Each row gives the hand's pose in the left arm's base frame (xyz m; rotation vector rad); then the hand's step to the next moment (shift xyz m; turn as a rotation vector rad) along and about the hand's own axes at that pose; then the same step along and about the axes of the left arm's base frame.
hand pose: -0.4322 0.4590 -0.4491 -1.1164 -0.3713 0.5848
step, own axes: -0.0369 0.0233 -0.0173 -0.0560 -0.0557 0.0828
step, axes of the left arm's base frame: -0.0255 -0.0278 -0.0280 -0.0764 0.0087 0.0848
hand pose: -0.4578 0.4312 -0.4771 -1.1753 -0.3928 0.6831
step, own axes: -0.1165 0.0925 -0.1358 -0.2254 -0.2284 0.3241
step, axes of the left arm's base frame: -0.0288 -0.1539 -0.1267 -0.3006 0.0275 0.3419
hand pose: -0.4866 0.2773 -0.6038 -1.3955 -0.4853 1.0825
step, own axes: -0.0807 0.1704 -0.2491 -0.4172 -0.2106 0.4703
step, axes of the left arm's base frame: 0.1127 -0.2298 -0.1792 -0.5171 -0.0549 0.4114
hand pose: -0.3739 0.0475 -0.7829 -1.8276 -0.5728 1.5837
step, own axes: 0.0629 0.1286 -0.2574 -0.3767 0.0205 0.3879
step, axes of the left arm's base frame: 0.2526 -0.0938 -0.1190 -0.4488 -0.2032 0.2238
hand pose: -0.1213 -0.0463 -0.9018 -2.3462 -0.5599 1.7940
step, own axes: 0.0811 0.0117 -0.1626 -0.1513 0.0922 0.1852
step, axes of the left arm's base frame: 0.1753 0.0381 -0.0312 -0.1907 -0.1624 0.0542
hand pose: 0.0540 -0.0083 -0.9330 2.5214 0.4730 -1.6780
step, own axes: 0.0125 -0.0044 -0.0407 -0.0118 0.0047 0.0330
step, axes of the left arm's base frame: 0.0392 0.0162 0.0053 -0.0321 -0.0146 -0.0029
